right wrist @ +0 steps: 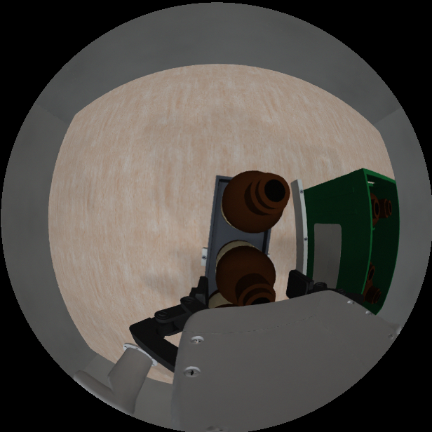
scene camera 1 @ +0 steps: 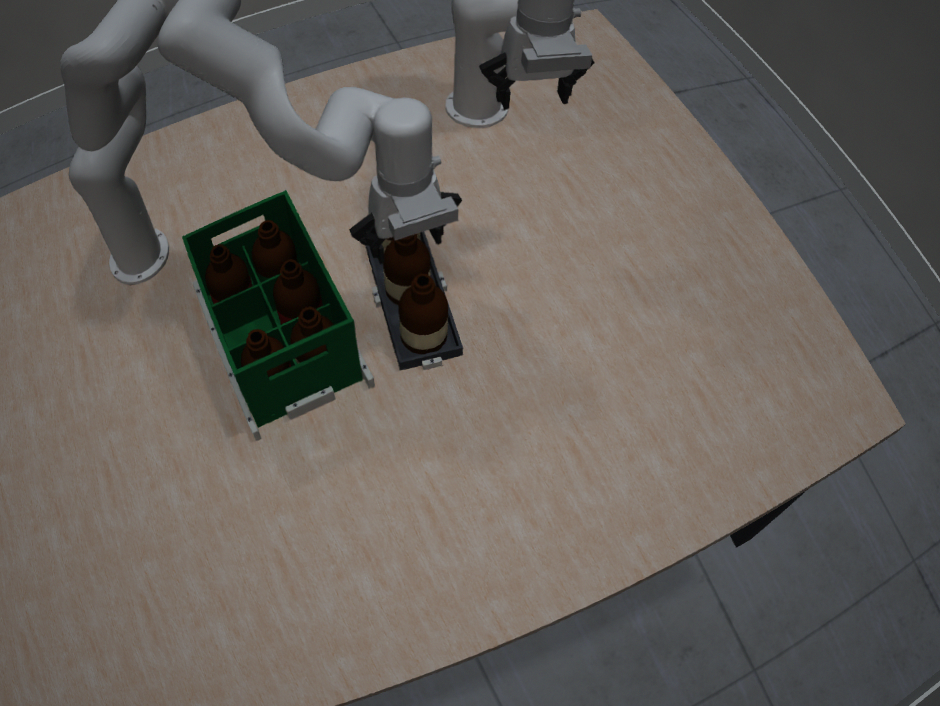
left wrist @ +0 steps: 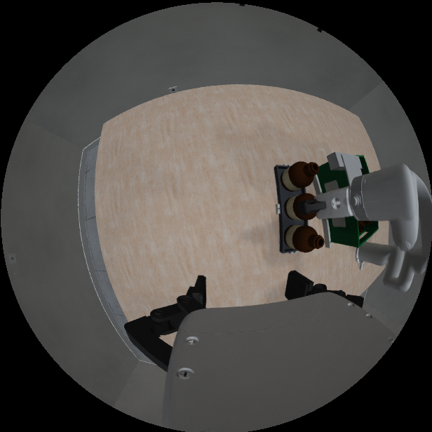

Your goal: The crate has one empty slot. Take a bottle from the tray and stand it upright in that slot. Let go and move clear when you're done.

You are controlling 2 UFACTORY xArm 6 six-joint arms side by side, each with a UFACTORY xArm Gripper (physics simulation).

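Pixels of known places: left gripper, fingertip midpoint: (scene camera 1: 533,100); right gripper, fingertip midpoint: (scene camera 1: 407,246); left arm's base at its link origin: (scene camera 1: 476,107); right arm's base at its link origin: (scene camera 1: 139,256).
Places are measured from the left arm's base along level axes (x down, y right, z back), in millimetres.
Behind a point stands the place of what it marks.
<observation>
The green crate (scene camera 1: 326,375) @(x -61, y 364, z -573 mm) (left wrist: 345,236) (right wrist: 350,212) holds several brown bottles; its empty slot (scene camera 1: 247,334) @(x -8, y 487, z -443 mm) is the middle one of the left column in the scene view. The dark tray (scene camera 1: 408,361) @(x -24, y 237, z -554 mm) (left wrist: 282,244) (right wrist: 215,227) holds three upright brown bottles: front (scene camera 1: 423,311) @(x -118, y 208, z -529 mm) (left wrist: 301,175) (right wrist: 245,210), middle (scene camera 1: 405,262) @(x -118, y 218, z -438 mm) (left wrist: 295,207) (right wrist: 242,272), and back (left wrist: 301,238), mostly hidden by my right gripper in the scene and right wrist views. My right gripper (scene camera 1: 405,240) @(x -125, y 210, z -415 mm) (right wrist: 249,287) is open, pointing down at the tray's back end. My left gripper (scene camera 1: 534,99) @(x -308, y -1, z -310 mm) (left wrist: 248,287) is open and empty, far from the tray.
Pale brackets (scene camera 1: 310,402) @(x -27, y 396, z -595 mm) (right wrist: 300,225) stand along the crate's base, and small ones (scene camera 1: 431,363) @(x -14, y 202, z -560 mm) (right wrist: 204,257) beside the tray. The right arm (scene camera 1: 303,144) @(x -430, y 341, z -453 mm) reaches over the table behind the crate. The left arm's base (scene camera 1: 476,106) @(x -48, y 13, z -45 mm) stands at the back edge.
</observation>
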